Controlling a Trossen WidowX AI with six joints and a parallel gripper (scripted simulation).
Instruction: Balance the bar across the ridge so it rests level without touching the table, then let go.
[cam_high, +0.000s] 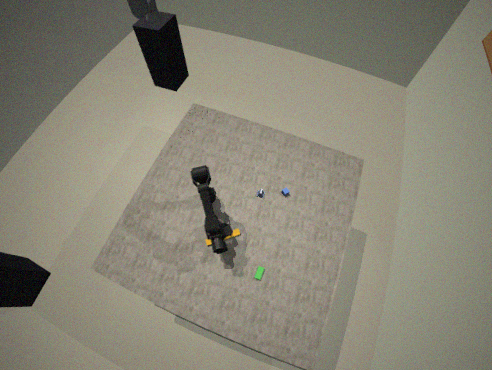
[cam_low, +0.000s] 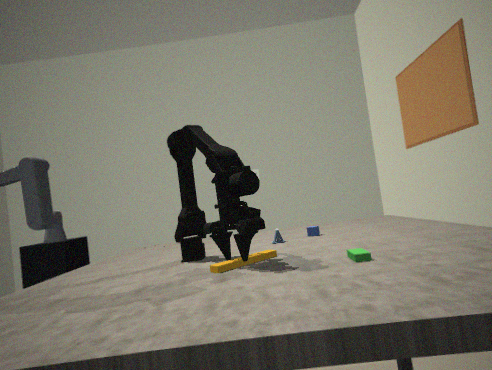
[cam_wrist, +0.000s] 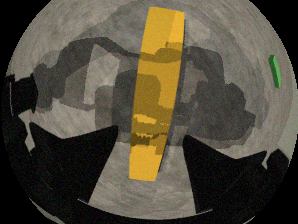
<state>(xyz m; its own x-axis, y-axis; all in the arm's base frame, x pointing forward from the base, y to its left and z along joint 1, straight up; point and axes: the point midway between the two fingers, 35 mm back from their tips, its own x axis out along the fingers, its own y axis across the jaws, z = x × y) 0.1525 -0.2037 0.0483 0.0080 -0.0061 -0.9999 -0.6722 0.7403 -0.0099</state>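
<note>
Now: the yellow bar 2 cm to the left of my gripper tip, 2 cm ahead of it and 1 cm below it. Also, from my gripper tip: green block 28 cm ahead, 9 cm to the right, 1 cm below; blue cube 41 cm to the left, 26 cm ahead.
</note>
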